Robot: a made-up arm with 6 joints. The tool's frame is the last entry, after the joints. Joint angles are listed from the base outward.
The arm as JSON. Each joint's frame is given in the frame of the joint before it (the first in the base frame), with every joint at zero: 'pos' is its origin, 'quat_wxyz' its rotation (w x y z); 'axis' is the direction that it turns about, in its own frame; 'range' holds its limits. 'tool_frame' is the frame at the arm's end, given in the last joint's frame.
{
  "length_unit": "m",
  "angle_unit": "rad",
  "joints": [
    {
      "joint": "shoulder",
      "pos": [
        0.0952,
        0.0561,
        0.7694
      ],
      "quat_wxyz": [
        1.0,
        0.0,
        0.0,
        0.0
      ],
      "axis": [
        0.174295,
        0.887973,
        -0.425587
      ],
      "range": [
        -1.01,
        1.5
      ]
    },
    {
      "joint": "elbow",
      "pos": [
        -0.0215,
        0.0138,
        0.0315
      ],
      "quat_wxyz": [
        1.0,
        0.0,
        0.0,
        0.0
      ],
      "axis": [
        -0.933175,
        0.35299,
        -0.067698
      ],
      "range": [
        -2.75,
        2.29
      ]
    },
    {
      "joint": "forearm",
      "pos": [
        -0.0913,
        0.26,
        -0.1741
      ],
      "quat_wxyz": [
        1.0,
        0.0,
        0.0,
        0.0
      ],
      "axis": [
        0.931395,
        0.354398,
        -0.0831
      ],
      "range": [
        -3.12,
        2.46
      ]
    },
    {
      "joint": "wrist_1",
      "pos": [
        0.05,
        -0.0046,
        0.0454
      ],
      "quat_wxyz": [
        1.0,
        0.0,
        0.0,
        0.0
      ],
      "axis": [
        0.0,
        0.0,
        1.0
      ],
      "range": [
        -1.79,
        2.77
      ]
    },
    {
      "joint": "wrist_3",
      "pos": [
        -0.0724,
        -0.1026,
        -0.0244
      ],
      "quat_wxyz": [
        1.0,
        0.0,
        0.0,
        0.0
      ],
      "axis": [
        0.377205,
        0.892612,
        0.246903
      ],
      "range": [
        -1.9,
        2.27
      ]
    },
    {
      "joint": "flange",
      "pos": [
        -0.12,
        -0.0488,
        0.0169
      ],
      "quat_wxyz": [
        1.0,
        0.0,
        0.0,
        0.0
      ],
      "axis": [
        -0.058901,
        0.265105,
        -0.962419
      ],
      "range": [
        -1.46,
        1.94
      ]
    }
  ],
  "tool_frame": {
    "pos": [
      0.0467,
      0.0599,
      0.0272
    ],
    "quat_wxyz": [
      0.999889,
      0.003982,
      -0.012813,
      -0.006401
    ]
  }
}
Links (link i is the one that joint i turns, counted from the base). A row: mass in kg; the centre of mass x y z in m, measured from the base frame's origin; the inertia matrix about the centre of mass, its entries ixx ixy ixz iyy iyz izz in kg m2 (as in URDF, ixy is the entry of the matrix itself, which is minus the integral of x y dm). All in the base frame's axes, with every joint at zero. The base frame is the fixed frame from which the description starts. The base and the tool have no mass.
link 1: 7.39; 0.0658 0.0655 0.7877; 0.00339 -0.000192 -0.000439 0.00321 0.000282 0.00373
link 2: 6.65; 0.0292 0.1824 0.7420; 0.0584 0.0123 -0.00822 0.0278 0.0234 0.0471
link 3: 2.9; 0.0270 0.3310 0.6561; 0.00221 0 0 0.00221 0 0.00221
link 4: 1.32; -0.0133 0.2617 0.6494; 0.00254 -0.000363 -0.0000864 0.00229 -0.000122 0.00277
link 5: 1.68; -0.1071 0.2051 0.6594; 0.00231 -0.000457 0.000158 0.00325 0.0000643 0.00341
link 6: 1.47; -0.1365 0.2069 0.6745; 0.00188 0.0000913 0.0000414 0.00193 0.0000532 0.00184
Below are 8 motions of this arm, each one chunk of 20 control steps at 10 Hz.
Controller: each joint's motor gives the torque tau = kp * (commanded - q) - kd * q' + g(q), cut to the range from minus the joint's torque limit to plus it. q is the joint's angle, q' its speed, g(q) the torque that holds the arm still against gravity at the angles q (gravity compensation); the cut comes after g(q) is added. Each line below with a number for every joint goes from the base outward.
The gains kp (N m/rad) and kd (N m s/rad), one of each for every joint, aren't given. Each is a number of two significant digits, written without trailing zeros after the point. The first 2 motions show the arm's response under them.
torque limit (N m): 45 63 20 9.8 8.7 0.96
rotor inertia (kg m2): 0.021 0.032 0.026 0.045 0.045 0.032
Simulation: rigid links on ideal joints. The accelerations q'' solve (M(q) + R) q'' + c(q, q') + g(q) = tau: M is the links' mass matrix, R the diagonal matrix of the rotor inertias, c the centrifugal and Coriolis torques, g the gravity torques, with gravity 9.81 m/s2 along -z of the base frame. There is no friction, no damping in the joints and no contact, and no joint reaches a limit. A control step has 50 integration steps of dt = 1/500 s. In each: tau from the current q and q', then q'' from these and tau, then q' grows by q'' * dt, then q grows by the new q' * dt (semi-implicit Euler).
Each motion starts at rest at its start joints. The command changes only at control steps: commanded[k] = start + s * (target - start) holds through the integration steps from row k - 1 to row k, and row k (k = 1, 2, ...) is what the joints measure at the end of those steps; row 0 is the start. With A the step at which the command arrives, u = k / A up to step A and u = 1 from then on. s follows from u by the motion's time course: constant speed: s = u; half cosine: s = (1 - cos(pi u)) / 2; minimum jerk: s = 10 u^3 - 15 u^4 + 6 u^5; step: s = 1 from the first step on.
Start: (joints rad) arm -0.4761 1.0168 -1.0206 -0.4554 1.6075 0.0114
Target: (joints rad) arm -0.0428 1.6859 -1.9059 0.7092 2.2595 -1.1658
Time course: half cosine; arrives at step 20
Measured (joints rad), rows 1 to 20:
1: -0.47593 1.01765 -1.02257 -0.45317 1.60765 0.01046
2: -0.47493 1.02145 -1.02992 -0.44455 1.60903 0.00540
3: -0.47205 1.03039 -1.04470 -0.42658 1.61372 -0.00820
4: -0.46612 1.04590 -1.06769 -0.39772 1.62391 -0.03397
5: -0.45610 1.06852 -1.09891 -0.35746 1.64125 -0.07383
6: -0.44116 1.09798 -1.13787 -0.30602 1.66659 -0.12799
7: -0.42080 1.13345 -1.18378 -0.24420 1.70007 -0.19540
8: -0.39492 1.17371 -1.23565 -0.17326 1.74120 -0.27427
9: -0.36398 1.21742 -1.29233 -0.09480 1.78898 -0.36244
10: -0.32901 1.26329 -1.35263 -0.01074 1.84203 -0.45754
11: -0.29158 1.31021 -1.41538 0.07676 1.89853 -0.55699
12: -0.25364 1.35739 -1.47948 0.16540 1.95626 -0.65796
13: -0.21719 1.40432 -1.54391 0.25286 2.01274 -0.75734
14: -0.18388 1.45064 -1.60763 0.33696 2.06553 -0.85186
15: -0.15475 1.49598 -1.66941 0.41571 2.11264 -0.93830
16: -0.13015 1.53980 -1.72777 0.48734 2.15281 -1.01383
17: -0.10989 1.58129 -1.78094 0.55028 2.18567 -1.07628
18: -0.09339 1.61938 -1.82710 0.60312 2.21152 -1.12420
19: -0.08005 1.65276 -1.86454 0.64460 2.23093 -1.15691
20: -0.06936 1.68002 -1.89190 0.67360 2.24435 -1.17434
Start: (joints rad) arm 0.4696 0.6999 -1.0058 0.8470 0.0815 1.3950
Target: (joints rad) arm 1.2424 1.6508 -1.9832 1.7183 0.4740 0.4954
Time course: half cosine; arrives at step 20
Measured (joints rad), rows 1 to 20:
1: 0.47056 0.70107 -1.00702 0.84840 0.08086 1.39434
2: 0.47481 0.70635 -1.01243 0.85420 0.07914 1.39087
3: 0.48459 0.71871 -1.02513 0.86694 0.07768 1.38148
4: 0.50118 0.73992 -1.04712 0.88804 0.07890 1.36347
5: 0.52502 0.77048 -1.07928 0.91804 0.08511 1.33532
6: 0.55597 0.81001 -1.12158 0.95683 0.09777 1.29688
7: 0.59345 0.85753 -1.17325 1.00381 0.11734 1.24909
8: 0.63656 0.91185 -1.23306 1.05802 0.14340 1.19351
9: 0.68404 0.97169 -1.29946 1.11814 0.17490 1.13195
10: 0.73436 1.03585 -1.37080 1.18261 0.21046 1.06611
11: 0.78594 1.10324 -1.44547 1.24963 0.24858 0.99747
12: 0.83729 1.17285 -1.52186 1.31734 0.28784 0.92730
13: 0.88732 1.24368 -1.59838 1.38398 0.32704 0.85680
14: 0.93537 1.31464 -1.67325 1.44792 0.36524 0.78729
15: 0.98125 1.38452 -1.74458 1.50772 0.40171 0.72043
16: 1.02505 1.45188 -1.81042 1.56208 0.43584 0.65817
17: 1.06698 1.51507 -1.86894 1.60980 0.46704 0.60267
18: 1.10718 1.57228 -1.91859 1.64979 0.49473 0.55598
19: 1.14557 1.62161 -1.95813 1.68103 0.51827 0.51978
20: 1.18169 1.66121 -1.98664 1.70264 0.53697 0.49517
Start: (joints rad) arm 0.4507 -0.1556 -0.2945 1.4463 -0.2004 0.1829
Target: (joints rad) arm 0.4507 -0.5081 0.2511 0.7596 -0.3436 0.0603
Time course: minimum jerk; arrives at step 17
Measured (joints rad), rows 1 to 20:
1: 0.45061 -0.15578 -0.29423 1.44594 -0.20028 0.18294
2: 0.45008 -0.15711 -0.29227 1.44330 -0.19955 0.18314
3: 0.44891 -0.16112 -0.28628 1.43527 -0.19797 0.18332
4: 0.44730 -0.16937 -0.27384 1.41877 -0.19611 0.18277
5: 0.44561 -0.18306 -0.25317 1.39161 -0.19513 0.18042
6: 0.44429 -0.20272 -0.22343 1.35286 -0.19635 0.17524
7: 0.44367 -0.22815 -0.18476 1.30295 -0.20093 0.16656
8: 0.44389 -0.25839 -0.13816 1.24354 -0.20959 0.15434
9: 0.44481 -0.29198 -0.08538 1.17729 -0.22264 0.13919
10: 0.44614 -0.32716 -0.02878 1.10749 -0.23993 0.12218
11: 0.44755 -0.36219 0.02879 1.03776 -0.26085 0.10469
12: 0.44887 -0.39552 0.08418 0.97170 -0.28429 0.08802
13: 0.45015 -0.42582 0.13424 0.91255 -0.30858 0.07331
14: 0.45159 -0.45201 0.17627 0.86291 -0.33169 0.06139
15: 0.45338 -0.47329 0.20849 0.82443 -0.35151 0.05279
16: 0.45541 -0.48921 0.23042 0.79741 -0.36621 0.04771
17: 0.45728 -0.49993 0.24318 0.78054 -0.37459 0.04605
18: 0.45838 -0.50636 0.24933 0.77088 -0.37637 0.04734
19: 0.45847 -0.50963 0.25162 0.76560 -0.37280 0.05053
20: 0.45770 -0.51079 0.25202 0.76279 -0.36612 0.05434

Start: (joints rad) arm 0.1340 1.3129 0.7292 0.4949 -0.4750 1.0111
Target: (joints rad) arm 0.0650 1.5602 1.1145 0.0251 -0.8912 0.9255
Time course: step
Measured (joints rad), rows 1 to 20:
1: 0.10273 1.35665 0.81460 0.35837 -0.49499 1.00562
2: 0.07689 1.43105 0.94423 0.22174 -0.59770 0.98271
3: 0.06667 1.49324 1.02955 0.13867 -0.72862 0.95726
4: 0.06615 1.53306 1.07368 0.09130 -0.83198 0.93674
5: 0.06982 1.55459 1.09499 0.06443 -0.89309 0.92393
6: 0.07422 1.56433 1.10503 0.04871 -0.91902 0.91848
7: 0.07772 1.56742 1.10972 0.03911 -0.92259 0.91815
8: 0.07972 1.56724 1.11190 0.03310 -0.91526 0.92037
9: 0.08020 1.56582 1.11292 0.02937 -0.90495 0.92312
10: 0.07937 1.56421 1.11341 0.02714 -0.89599 0.92530
11: 0.07755 1.56284 1.11369 0.02590 -0.89003 0.92652
12: 0.07511 1.56180 1.11390 0.02529 -0.88711 0.92687
13: 0.07239 1.56105 1.11408 0.02506 -0.88651 0.92665
14: 0.06966 1.56050 1.11425 0.02502 -0.88733 0.92616
15: 0.06716 1.56008 1.11440 0.02507 -0.88879 0.92565
16: 0.06504 1.55975 1.11453 0.02514 -0.89031 0.92524
17: 0.06339 1.55950 1.11462 0.02521 -0.89159 0.92499
18: 0.06224 1.55934 1.11468 0.02526 -0.89249 0.92488
19: 0.06158 1.55927 1.11471 0.02528 -0.89300 0.92488
20: 0.06135 1.55928 1.11471 0.02529 -0.89317 0.92495

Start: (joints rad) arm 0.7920 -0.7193 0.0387 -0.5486 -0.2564 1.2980
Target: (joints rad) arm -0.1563 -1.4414 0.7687 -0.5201 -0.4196 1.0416
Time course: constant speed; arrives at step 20
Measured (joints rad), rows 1 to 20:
1: 0.78521 -0.72814 0.05242 -0.54869 -0.25981 1.29500
2: 0.76791 -0.74897 0.07529 -0.54862 -0.26603 1.28710
3: 0.74161 -0.77815 0.10333 -0.54826 -0.27349 1.27517
4: 0.70846 -0.81186 0.13450 -0.54762 -0.28128 1.26091
5: 0.67019 -0.84754 0.16762 -0.54672 -0.28903 1.24589
6: 0.62802 -0.88379 0.20200 -0.54558 -0.29673 1.23123
7: 0.58289 -0.91998 0.23718 -0.54423 -0.30444 1.21744
8: 0.53557 -0.95591 0.27287 -0.54271 -0.31221 1.20463
9: 0.48676 -0.99159 0.30888 -0.54108 -0.32006 1.19258
10: 0.43704 -1.02710 0.34509 -0.53938 -0.32799 1.18096
11: 0.38691 -1.06255 0.38142 -0.53765 -0.33596 1.16944
12: 0.33676 -1.09802 0.41784 -0.53593 -0.34396 1.15778
13: 0.28686 -1.13358 0.45430 -0.53425 -0.35199 1.14584
14: 0.23741 -1.16923 0.49080 -0.53262 -0.36006 1.13357
15: 0.18848 -1.20501 0.52731 -0.53105 -0.36820 1.12099
16: 0.14008 -1.24088 0.56384 -0.52952 -0.37642 1.10818
17: 0.09217 -1.27684 0.60038 -0.52803 -0.38473 1.09522
18: 0.04468 -1.31285 0.63692 -0.52656 -0.39314 1.08217
19: -0.00250 -1.34890 0.67347 -0.52510 -0.40164 1.06911
20: -0.04947 -1.38496 0.71002 -0.52365 -0.41021 1.05607

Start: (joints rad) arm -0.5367 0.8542 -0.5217 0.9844 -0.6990 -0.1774
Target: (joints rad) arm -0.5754 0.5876 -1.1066 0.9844 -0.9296 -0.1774
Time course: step
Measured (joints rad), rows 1 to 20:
1: -0.55674 0.82132 -0.65037 0.97534 -0.78910 -0.19490
2: -0.58358 0.74690 -0.82607 0.97975 -0.88702 -0.20987
3: -0.59570 0.67357 -0.95703 0.98873 -0.93442 -0.20254
4: -0.58941 0.62151 -1.03880 0.99271 -0.94079 -0.18182
5: -0.57434 0.59068 -1.08384 0.99225 -0.92532 -0.16173
6: -0.56078 0.57492 -1.10582 0.99031 -0.90544 -0.15014
7: -0.55322 0.56894 -1.11485 0.98845 -0.89161 -0.14812
8: -0.55170 0.56897 -1.11708 0.98703 -0.88710 -0.15297
9: -0.55448 0.57230 -1.11598 0.98600 -0.89068 -0.16104
10: -0.55952 0.57693 -1.11347 0.98528 -0.89928 -0.16930
11: -0.56514 0.58151 -1.11069 0.98481 -0.90976 -0.17586
12: -0.57020 0.58527 -1.10826 0.98453 -0.91967 -0.18002
13: -0.57410 0.58790 -1.10647 0.98440 -0.92755 -0.18189
14: -0.57665 0.58942 -1.10539 0.98436 -0.93282 -0.18204
15: -0.57798 0.59002 -1.10493 0.98437 -0.93555 -0.18118
16: -0.57834 0.58997 -1.10494 0.98439 -0.93623 -0.17992
17: -0.57807 0.58955 -1.10523 0.98440 -0.93552 -0.17869
18: -0.57746 0.58897 -1.10564 0.98441 -0.93407 -0.17774
19: -0.57675 0.58839 -1.10605 0.98442 -0.93241 -0.17714
20: -0.57609 0.58791 -1.10640 0.98441 -0.93091 -0.17686

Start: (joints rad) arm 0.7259 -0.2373 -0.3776 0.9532 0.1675 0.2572
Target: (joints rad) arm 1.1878 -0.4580 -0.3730 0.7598 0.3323 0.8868
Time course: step
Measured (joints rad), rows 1 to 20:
1: 0.79613 -0.25646 -0.35901 0.88819 0.19317 0.35639
2: 0.89758 -0.31324 -0.34714 0.82800 0.21496 0.54753
3: 0.99431 -0.37591 -0.35410 0.79535 0.23601 0.73622
4: 1.07596 -0.42695 -0.36883 0.77957 0.26502 0.87438
5: 1.13814 -0.46096 -0.38208 0.77278 0.29849 0.94968
6: 1.18028 -0.47912 -0.38999 0.77021 0.32903 0.97226
7: 1.20447 -0.48540 -0.39244 0.76909 0.35115 0.96132
8: 1.21450 -0.48421 -0.39100 0.76801 0.36284 0.93570
9: 1.21482 -0.47917 -0.38751 0.76649 0.36503 0.90913
10: 1.20971 -0.47286 -0.38336 0.76465 0.36042 0.88905
11: 1.20259 -0.46686 -0.37938 0.76281 0.35223 0.87767
12: 1.19572 -0.46200 -0.37604 0.76126 0.34332 0.87393
13: 1.19031 -0.45857 -0.37353 0.76014 0.33565 0.87527
14: 1.18673 -0.45653 -0.37192 0.75948 0.33023 0.87902
15: 1.18484 -0.45561 -0.37111 0.75917 0.32721 0.88310
16: 1.18425 -0.45551 -0.37094 0.75912 0.32625 0.88630
17: 1.18452 -0.45588 -0.37119 0.75922 0.32673 0.88817
18: 1.18524 -0.45647 -0.37166 0.75938 0.32800 0.88883
19: 1.18610 -0.45708 -0.37218 0.75955 0.32952 0.88866
20: 1.18689 -0.45760 -0.37264 0.75969 0.33092 0.88807

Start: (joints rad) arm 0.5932 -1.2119 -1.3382 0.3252 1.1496 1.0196
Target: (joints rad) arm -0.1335 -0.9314 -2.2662 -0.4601 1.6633 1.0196
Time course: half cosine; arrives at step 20
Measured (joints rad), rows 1 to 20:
1: 0.59311 -1.21178 -1.33938 0.32388 1.15075 1.01986
2: 0.59238 -1.21098 -1.34472 0.31867 1.15545 1.02079
3: 0.58979 -1.20860 -1.35735 0.30756 1.16561 1.02241
4: 0.58381 -1.20382 -1.37926 0.28946 1.18206 1.02425
5: 0.57294 -1.19614 -1.41127 0.26393 1.20475 1.02568
6: 0.55589 -1.18547 -1.45327 0.23105 1.23304 1.02617
7: 0.53181 -1.17201 -1.50453 0.19127 1.26584 1.02545
8: 0.50026 -1.15612 -1.56379 0.14532 1.30184 1.02352
9: 0.46123 -1.13827 -1.62944 0.09414 1.33960 1.02061
10: 0.41510 -1.11891 -1.69962 0.03888 1.37767 1.01714
11: 0.36250 -1.09845 -1.77226 -0.01919 1.41479 1.01360
12: 0.30435 -1.07729 -1.84527 -0.07869 1.44992 1.01050
13: 0.24174 -1.05580 -1.91662 -0.13816 1.48235 1.00830
14: 0.17606 -1.03432 -1.98446 -0.19614 1.51164 1.00736
15: 0.10893 -1.01319 -2.04714 -0.25120 1.53754 1.00787
16: 0.04229 -0.99274 -2.10333 -0.30197 1.55991 1.00983
17: -0.02168 -0.97331 -2.15190 -0.34719 1.57856 1.01301
18: -0.08064 -0.95530 -2.19199 -0.38573 1.59322 1.01701
19: -0.13227 -0.93917 -2.22288 -0.41662 1.60356 1.02133
20: -0.17451 -0.92553 -2.24398 -0.43901 1.60923 1.02540

